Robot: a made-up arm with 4 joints.
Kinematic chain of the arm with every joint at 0, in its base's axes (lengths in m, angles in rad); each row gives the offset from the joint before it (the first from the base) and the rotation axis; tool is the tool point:
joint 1: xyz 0 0 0.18 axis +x
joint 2: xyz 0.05 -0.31 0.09 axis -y
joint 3: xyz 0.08 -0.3 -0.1 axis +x
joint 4: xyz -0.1 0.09 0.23 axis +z
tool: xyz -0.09 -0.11 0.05
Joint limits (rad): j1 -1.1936..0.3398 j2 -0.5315..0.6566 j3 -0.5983..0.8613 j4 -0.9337..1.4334
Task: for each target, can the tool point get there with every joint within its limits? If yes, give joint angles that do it. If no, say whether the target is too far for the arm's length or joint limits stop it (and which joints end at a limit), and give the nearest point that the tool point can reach.
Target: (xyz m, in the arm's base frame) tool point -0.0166 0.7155 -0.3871
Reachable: no: joint limits stop it (at a limit: joint 1, joint 2, joint 3, joint 4) | nearest point -0.0507 0.0844 0.6138 | short by 1.184 m
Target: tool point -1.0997 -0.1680 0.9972
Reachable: no: too far | nearest point -0.1931 -0.1396 0.8592 | short by 0.917 m
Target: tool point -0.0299 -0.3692 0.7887
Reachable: yes | joints -0.6609 0.2707 0.0127 0.5929
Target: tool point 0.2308 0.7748 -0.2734
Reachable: no: joint limits stop it (at a limit: joint 1, joint 2, joint 3, joint 4) | nearest point -0.0507 0.0844 0.6138 | short by 1.159 m
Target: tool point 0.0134 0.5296 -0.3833
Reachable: no: joint limits stop it (at a limit: joint 1, joint 2, joint 3, joint 4) | nearest point -0.1252 -0.3682 0.1049 | short by 1.031 m
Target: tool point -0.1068 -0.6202 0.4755
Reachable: yes | joints -0.1410 0.5349 0.0176 0.2805
